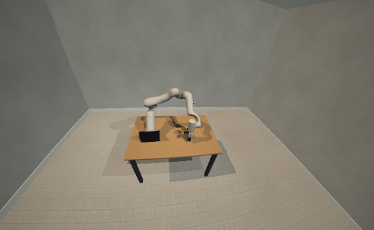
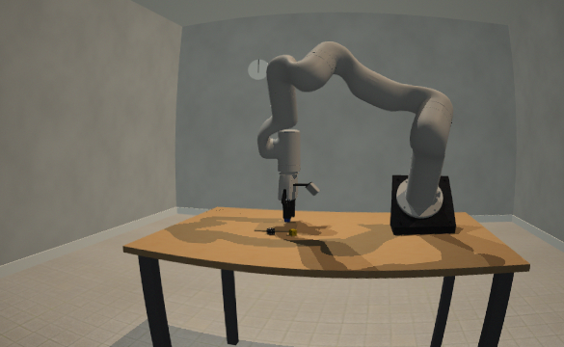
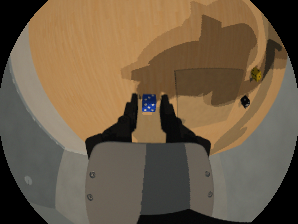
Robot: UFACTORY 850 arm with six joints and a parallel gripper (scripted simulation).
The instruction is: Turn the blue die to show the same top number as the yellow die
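Right now the blue die is 3 cm below my hand and 1 cm ahead of it. The rest, counted from my hand: yellow die: 22 cm to the left, 7 cm behind, 3 cm below; then black die: 22 cm to the left, 3 cm below; then tan mat: 12 cm to the left, 3 cm below, 1 cm ahead.
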